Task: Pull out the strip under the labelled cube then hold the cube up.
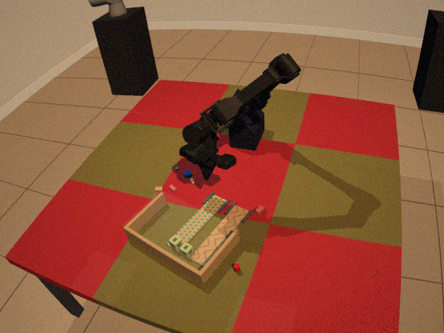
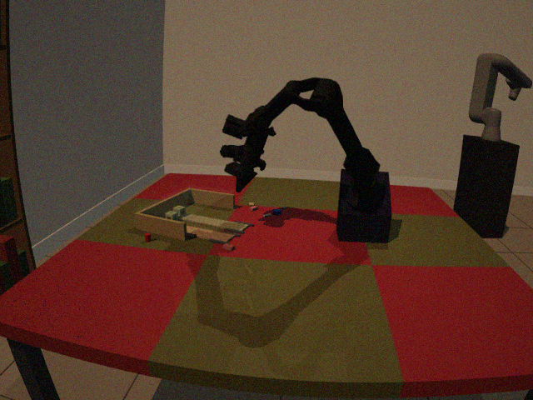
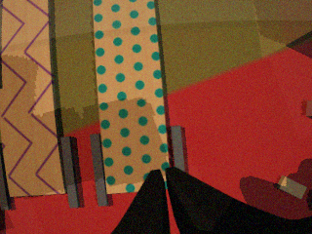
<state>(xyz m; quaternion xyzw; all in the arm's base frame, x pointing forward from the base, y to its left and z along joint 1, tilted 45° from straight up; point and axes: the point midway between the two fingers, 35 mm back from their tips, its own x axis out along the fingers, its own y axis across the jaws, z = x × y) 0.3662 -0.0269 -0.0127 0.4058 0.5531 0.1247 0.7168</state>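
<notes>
Right now the dotted strip is 110 mm below my gripper tip, 100 mm ahead of it and 10 mm to the right of it. From my gripper tip the other things lie so: red cylinder 240 mm ahead, 160 mm to the left, 100 mm below; then blue cap 130 mm to the right, 120 mm behind, 100 mm below.
</notes>
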